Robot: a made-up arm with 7 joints.
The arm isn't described. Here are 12 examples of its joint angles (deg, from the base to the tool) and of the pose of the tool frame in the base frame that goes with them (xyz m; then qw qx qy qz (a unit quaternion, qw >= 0)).
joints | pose
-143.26 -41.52 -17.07 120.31 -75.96 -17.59 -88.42 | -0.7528 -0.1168 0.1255 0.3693 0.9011 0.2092 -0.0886
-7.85 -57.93 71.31 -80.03 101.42 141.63 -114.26 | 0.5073 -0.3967 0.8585 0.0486 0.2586 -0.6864 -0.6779
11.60 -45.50 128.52 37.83 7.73 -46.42 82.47 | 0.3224 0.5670 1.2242 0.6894 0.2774 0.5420 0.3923
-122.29 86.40 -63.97 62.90 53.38 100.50 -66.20 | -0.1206 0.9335 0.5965 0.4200 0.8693 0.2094 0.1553
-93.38 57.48 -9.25 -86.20 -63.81 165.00 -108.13 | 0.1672 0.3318 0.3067 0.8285 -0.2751 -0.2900 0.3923
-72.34 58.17 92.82 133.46 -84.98 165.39 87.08 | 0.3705 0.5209 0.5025 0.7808 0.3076 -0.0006 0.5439
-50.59 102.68 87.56 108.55 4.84 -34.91 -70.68 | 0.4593 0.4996 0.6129 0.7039 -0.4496 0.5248 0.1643
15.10 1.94 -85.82 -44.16 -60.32 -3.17 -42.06 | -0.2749 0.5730 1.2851 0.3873 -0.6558 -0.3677 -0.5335
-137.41 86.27 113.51 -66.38 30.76 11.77 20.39 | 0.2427 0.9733 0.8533 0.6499 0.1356 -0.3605 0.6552
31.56 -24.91 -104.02 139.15 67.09 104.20 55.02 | 0.0233 -0.3682 0.4867 0.0186 0.0460 0.6755 0.7357
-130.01 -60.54 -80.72 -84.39 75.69 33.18 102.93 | 0.2214 -0.7742 0.8202 0.3892 -0.0162 -0.6066 -0.6930
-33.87 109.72 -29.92 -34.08 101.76 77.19 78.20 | -0.7305 0.6214 -0.0272 0.1251 0.1618 -0.1935 0.9595
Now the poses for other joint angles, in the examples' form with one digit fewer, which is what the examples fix.
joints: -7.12 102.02 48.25 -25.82 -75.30 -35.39 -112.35
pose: -0.947 -0.304 0.110 0.326 -0.642 -0.688 0.088
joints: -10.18 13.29 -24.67 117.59 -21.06 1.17 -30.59
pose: 0.530 -0.529 0.724 0.963 0.141 0.229 -0.031
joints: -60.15 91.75 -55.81 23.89 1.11 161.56 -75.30
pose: -0.501 0.683 0.390 0.717 0.570 -0.172 0.361
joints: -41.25 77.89 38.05 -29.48 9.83 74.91 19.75
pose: -0.951 0.365 0.447 0.446 -0.067 0.583 -0.676
